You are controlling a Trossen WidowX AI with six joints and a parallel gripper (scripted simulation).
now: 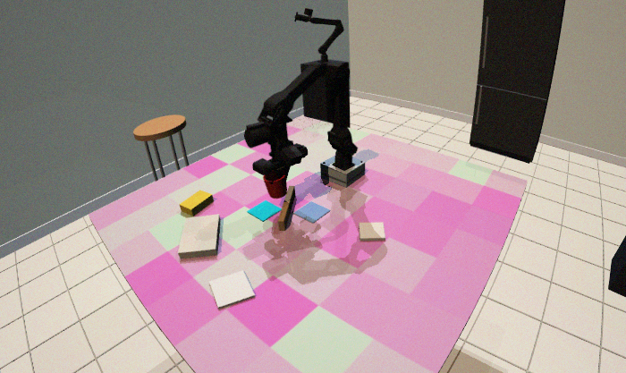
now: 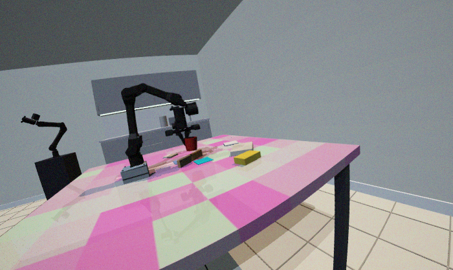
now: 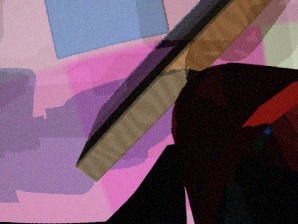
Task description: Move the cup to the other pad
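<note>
Now: gripper tip 11 cm above the teal pad, 7 cm short of it and 4 cm to the left of it. Round my gripper tip: red cup (3 cm ahead); then blue pad (11 cm below, 9 cm to the left, 4 cm behind); then wooden block (9 cm below, 3 cm to the left, 2 cm ahead).
</note>
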